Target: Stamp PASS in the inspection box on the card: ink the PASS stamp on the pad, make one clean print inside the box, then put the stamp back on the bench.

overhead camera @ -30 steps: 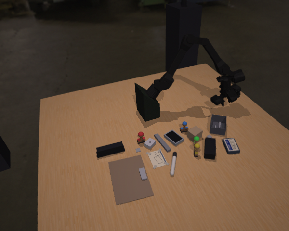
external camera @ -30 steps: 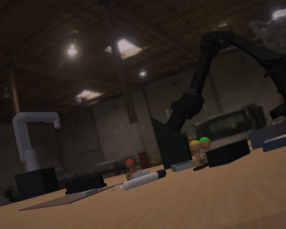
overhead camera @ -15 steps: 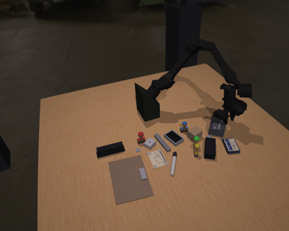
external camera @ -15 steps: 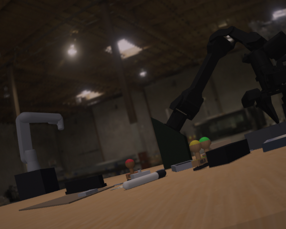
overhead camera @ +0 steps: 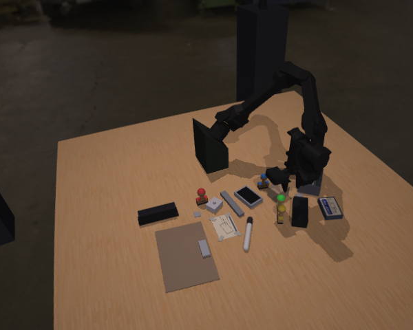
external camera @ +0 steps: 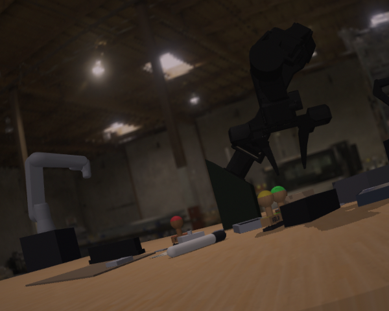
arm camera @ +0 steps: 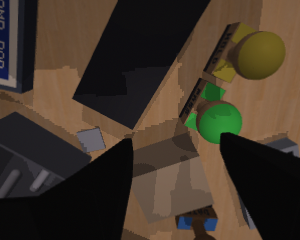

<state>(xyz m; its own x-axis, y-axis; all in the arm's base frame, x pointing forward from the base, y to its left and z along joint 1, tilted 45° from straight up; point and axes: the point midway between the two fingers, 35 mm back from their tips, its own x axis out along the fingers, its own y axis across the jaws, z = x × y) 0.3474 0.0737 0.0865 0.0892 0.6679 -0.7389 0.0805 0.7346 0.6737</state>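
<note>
The green-knobbed PASS stamp lies 1 cm behind my gripper tip, 3 cm to the right of it and 6 cm below it. Round my gripper tip: yellow-knobbed stamp: 3 cm ahead, 6 cm to the right, 7 cm below; tan cube: 7 cm behind, 6 cm below; blue-knobbed stamp: 13 cm behind, 2 cm to the right, 7 cm below.
</note>
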